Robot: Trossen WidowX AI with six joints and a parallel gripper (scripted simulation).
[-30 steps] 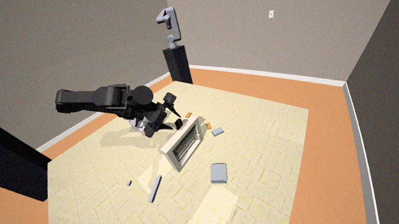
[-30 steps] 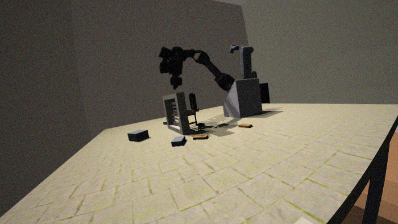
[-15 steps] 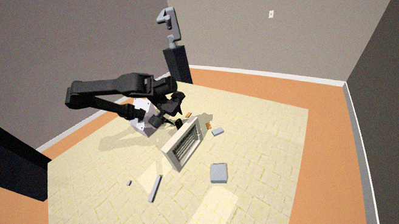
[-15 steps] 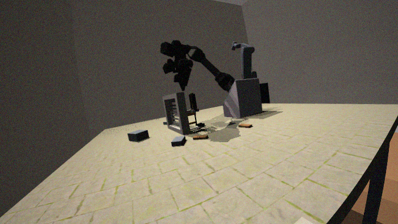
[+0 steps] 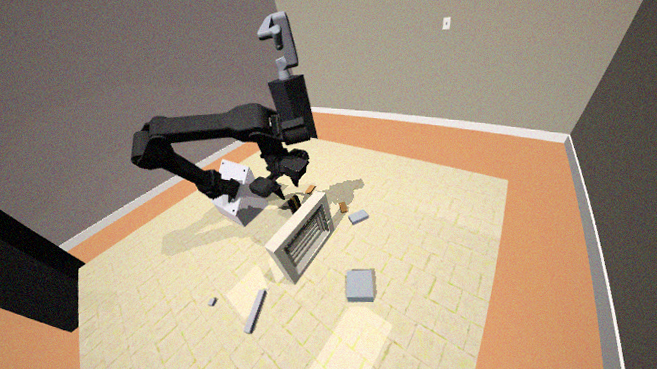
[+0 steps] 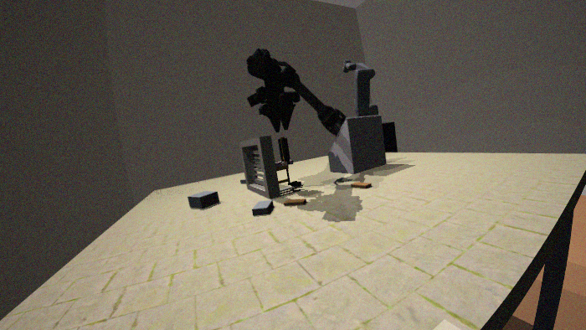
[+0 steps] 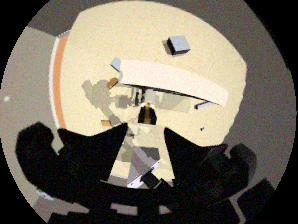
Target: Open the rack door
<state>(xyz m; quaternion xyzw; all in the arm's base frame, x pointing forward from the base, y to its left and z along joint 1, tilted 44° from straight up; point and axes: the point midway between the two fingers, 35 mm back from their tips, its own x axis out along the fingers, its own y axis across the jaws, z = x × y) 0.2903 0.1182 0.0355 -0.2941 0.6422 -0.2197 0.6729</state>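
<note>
Right now the upright handle is 9 cm below my gripper tip. The rest, counted from my gripper tip: long grey bar: 7 cm ahead, 28 cm to the right, 18 cm below.
</note>
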